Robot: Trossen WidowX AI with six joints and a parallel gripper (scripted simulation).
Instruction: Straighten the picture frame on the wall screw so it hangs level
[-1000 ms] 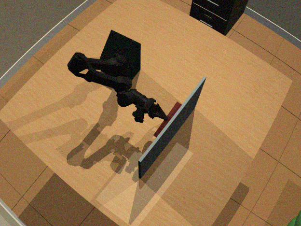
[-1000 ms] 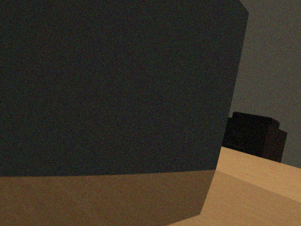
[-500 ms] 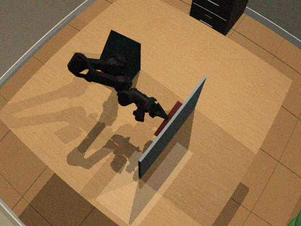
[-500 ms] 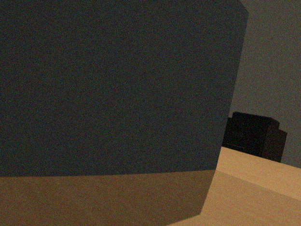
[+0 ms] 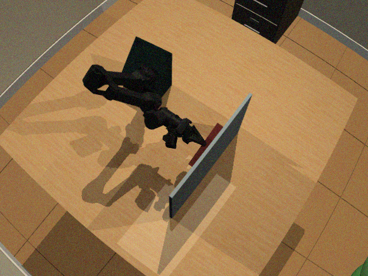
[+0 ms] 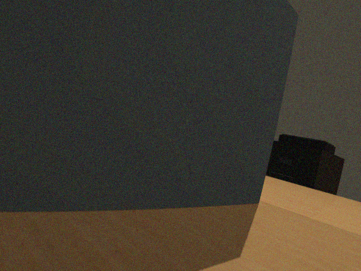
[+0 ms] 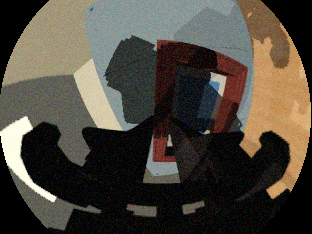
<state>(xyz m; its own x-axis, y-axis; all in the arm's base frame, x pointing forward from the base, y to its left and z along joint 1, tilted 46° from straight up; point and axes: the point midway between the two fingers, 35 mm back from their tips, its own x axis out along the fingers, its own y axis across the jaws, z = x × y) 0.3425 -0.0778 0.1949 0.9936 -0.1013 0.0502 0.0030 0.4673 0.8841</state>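
Right now my gripper tip is 50 mm above the red picture frame, 10 mm to the right of it and 10 mm short of it. Also, from my gripper tip: grey wall panel 70 mm below, 20 mm ahead, 10 mm to the right.
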